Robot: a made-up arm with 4 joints.
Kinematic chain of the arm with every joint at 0, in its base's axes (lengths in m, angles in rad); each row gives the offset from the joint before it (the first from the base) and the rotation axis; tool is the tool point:
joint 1: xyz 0 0 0.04 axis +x
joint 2: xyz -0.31 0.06 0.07 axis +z
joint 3: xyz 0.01 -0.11 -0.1 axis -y
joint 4: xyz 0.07 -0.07 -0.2 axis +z
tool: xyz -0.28 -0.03 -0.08
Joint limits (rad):
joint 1: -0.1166..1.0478
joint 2: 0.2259..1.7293
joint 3: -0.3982..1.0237
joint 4: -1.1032..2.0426
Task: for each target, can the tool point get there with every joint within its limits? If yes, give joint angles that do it. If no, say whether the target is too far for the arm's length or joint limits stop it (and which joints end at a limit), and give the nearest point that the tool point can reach.
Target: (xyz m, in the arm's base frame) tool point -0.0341 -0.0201 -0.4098
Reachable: yes | joints 0.7677 0.3479 0.0030 1.6304
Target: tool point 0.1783 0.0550 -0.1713
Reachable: yes | joints 0.5856 0.8422 0.9064 1.1950
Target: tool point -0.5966 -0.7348 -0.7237
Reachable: no: too far | nearest point -0.3523 -0.3323 -0.3053 | short by 0.630 m
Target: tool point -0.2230 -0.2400 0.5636
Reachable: no: joint limits stop it (at a limit: joint 1, joint 2, joint 3, joint 4) | nearest point 0.0428 0.2296 0.4694 | short by 0.548 m
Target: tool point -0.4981 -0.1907 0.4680
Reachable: no: joint limits stop it (at a limit: joint 1, joint 3) | nearest point -0.4945 -0.2558 -0.1375 | short by 0.609 m
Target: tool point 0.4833 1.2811 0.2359
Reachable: no: too far | nearest point 0.0458 0.4868 0.1144 | short by 0.915 m
